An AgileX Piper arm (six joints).
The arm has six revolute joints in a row. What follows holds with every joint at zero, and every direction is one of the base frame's.
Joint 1 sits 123 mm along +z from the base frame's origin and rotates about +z.
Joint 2 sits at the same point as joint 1 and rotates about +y.
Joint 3 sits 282.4 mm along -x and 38.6 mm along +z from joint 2 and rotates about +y.
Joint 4 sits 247.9 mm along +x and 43.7 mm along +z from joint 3 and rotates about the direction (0.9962, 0, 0.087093).
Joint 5 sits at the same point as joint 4 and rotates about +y.
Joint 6 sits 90.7 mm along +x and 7.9 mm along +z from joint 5 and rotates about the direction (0.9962, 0, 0.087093).
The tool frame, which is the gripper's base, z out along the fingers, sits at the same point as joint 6; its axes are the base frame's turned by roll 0, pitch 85 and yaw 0 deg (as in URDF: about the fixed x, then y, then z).
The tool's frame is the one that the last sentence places.
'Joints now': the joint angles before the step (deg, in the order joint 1, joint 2, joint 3, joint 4, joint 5, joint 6). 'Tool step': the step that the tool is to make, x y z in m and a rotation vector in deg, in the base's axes. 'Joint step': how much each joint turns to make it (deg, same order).
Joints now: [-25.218, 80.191, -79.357, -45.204, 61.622, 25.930]
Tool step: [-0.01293, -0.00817, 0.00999, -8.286, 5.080, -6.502]
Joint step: [0.041, -0.017, 0.001, -11.484, 5.201, 3.133]
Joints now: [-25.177, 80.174, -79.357, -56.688, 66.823, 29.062]
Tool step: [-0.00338, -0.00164, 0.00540, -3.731, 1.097, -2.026]
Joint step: [0.277, -0.041, -0.001, -4.625, 1.447, 1.626]
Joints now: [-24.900, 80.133, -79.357, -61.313, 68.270, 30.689]
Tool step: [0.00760, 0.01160, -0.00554, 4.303, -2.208, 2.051]
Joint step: [2.148, -0.094, -0.001, 4.651, 0.293, 0.424]
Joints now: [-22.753, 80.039, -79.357, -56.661, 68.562, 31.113]
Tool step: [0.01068, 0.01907, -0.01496, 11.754, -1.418, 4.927]
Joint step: [1.972, 0.000, 0.006, 13.061, 0.339, -3.934]
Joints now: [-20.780, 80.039, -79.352, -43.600, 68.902, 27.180]
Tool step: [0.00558, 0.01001, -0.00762, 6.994, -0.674, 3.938]
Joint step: [0.310, 0.001, 0.008, 8.432, -0.563, -3.821]
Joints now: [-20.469, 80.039, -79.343, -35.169, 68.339, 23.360]
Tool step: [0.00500, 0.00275, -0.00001, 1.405, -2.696, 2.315]
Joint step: [0.011, -0.093, 0.002, 2.719, -2.797, -0.745]
